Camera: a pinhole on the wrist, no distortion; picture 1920 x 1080 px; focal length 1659.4 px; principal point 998.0 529.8 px. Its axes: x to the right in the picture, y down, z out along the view. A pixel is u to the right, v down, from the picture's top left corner.
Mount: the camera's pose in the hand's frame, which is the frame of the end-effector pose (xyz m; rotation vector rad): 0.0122 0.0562 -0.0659 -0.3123 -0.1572 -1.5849
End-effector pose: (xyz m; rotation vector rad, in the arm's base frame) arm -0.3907 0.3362 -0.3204 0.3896 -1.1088 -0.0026
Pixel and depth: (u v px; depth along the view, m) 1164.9 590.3 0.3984
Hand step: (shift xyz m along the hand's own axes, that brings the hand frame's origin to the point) 0.0664 0.1335 0.3235
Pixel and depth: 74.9 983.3 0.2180
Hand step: 0.0951 0.2331 0.1002
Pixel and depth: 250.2 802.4 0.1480
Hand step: 0.0522 0.1621 0.0530
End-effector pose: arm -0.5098 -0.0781 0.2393 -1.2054 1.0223 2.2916
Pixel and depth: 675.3 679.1 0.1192
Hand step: 0.0352 0.1127 0.0397
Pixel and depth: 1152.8 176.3 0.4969
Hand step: -0.0435 0.1613 0.4302
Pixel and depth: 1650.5 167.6 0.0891
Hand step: 0.0014 0.0495 0.0310
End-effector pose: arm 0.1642 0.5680 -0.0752 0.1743 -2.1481 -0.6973
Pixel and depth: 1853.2 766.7 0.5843
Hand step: 0.1502 -0.0647 0.5708
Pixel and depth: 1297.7 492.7 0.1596
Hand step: 0.0244 0.0754 0.0947
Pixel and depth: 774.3 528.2 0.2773
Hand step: 0.0404 0.1728 0.1869
